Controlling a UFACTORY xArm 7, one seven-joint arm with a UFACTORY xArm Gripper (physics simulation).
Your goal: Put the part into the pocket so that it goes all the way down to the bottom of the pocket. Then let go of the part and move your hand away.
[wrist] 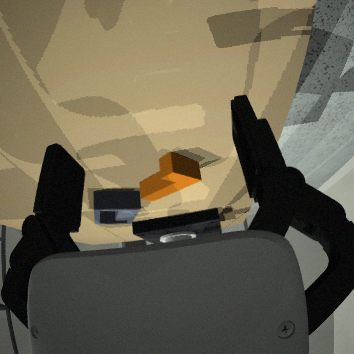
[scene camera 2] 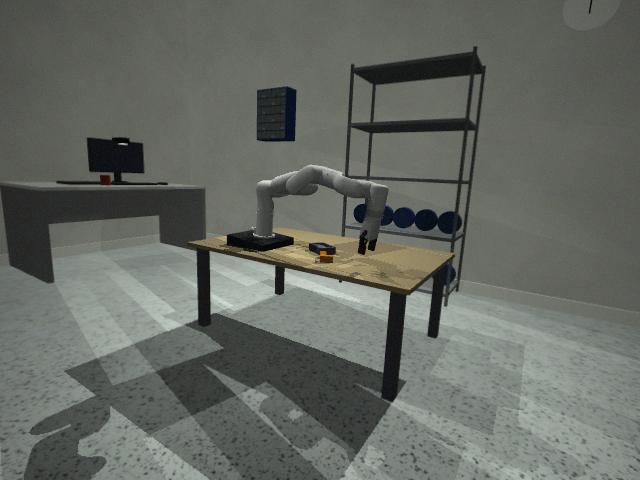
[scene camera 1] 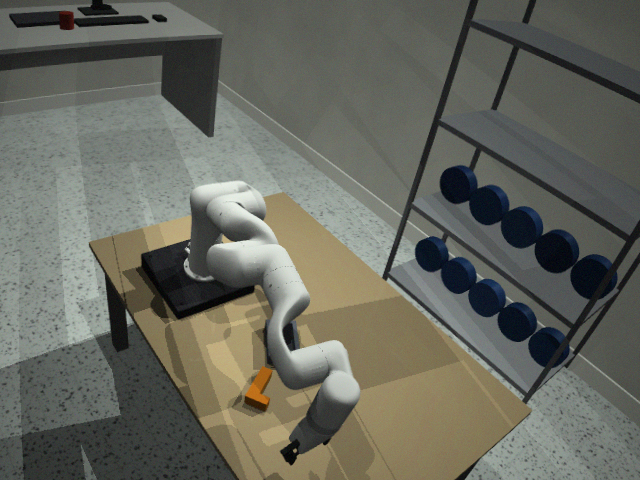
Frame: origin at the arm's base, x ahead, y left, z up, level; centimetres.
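Seen in the pictures: gripper, fingertip midpoint: point(wrist: 144, 135) point(scene camera 2: 366, 252) point(scene camera 1: 305, 449); arm's base at its link origin: point(wrist: 177, 235) point(scene camera 2: 264, 235) point(scene camera 1: 203, 267).
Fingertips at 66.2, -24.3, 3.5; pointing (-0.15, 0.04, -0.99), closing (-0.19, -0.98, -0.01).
Observation:
Offsets run from my fingertips to a thing's top centre, as dx, dy, dz. Level surfaces: height alone.
The orange L-shaped part @[-21.7, +8.8, -5.2] point(scene camera 1: 256, 396) point(scene camera 2: 326, 257) point(wrist: 171, 181) lies flat on the table, outside the pocket. The dark blue-grey block with the pocket @[-30.1, +24.2, -4.6] point(scene camera 1: 295, 336) point(scene camera 2: 317, 250) point(wrist: 117, 199) sits close to it, between the part and the robot's base; the arm hides some of it in scene camera 1, and the pocket's floor is hard to see. My gripper point(scene camera 1: 290, 452) point(scene camera 2: 367, 250) point(wrist: 144, 135) is open and empty. It is tilted and hangs above the table, past the part on the side away from the base. The part shows between the spread fingers in the wrist view but apart from them.
The arm's black base plate point(scene camera 1: 175, 297) point(scene camera 2: 242, 241) point(wrist: 175, 223) stands on the wooden table @[dz -8.2] point(scene camera 1: 413, 356) point(scene camera 2: 413, 258). A shelf rack point(scene camera 1: 427, 149) point(scene camera 2: 347, 149) with blue discs stands beyond the table. A desk point(scene camera 1: 191, 77) point(scene camera 2: 180, 204) with a red cup point(scene camera 1: 66, 20) point(scene camera 2: 105, 179) stands farther back.

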